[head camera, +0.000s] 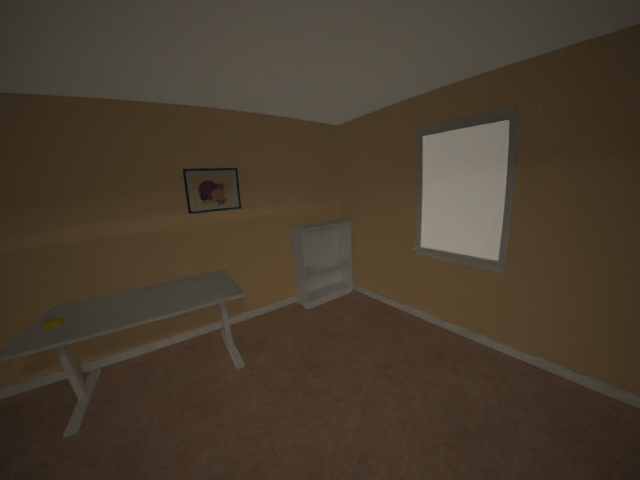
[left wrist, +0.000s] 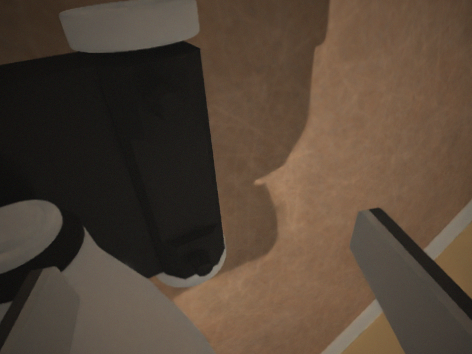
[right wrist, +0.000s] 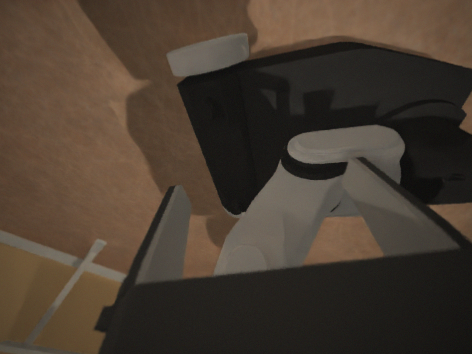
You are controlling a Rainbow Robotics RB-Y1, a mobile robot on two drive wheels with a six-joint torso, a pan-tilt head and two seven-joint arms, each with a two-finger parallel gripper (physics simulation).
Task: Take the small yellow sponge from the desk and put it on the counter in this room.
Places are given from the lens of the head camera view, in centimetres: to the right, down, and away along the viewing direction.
window with blinds (head camera: 466, 167): 132, -65, 183
framed picture (head camera: 214, 189): -111, -53, 222
